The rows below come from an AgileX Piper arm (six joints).
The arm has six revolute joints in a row. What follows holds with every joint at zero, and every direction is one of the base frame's. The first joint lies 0.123 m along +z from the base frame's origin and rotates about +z. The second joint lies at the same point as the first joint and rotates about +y. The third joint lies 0.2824 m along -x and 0.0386 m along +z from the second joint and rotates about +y. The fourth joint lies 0.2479 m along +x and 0.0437 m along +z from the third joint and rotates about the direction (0.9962, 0, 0.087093). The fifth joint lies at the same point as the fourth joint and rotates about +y. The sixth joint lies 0.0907 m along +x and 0.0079 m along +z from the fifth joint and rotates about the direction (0.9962, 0, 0.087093). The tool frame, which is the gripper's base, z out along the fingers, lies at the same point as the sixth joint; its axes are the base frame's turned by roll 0, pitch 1.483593 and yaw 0 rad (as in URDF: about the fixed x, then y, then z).
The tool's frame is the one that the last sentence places.
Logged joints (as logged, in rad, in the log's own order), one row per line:
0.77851, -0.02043, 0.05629, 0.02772, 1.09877, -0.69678
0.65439, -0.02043, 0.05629, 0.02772, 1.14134, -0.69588
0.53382, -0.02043, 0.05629, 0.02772, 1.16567, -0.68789
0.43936, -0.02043, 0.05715, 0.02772, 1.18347, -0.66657
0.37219, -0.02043, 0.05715, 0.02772, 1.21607, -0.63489
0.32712, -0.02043, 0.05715, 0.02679, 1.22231, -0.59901
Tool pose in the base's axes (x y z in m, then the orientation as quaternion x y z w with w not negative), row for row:
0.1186, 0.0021, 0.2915, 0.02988, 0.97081, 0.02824, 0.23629
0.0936, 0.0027, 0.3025, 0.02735, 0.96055, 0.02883, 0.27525
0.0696, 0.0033, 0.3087, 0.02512, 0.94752, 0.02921, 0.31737
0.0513, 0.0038, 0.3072, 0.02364, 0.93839, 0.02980, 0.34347
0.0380, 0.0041, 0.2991, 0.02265, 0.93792, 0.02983, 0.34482
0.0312, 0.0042, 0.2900, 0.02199, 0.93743, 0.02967, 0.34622
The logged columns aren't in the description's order. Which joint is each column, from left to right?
Columns, left to right: joint 2, joint 1, joint 4, joint 6, joint 5, joint 3.
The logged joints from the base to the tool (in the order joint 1, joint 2, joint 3, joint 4, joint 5, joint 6), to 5 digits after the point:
-0.02043, 0.77851, -0.69678, 0.05629, 1.09877, 0.02772
-0.02043, 0.65439, -0.69588, 0.05629, 1.14134, 0.02772
-0.02043, 0.53382, -0.68789, 0.05629, 1.16567, 0.02772
-0.02043, 0.43936, -0.66657, 0.05715, 1.18347, 0.02772
-0.02043, 0.37219, -0.63489, 0.05715, 1.21607, 0.02772
-0.02043, 0.32712, -0.59901, 0.05715, 1.22231, 0.02679

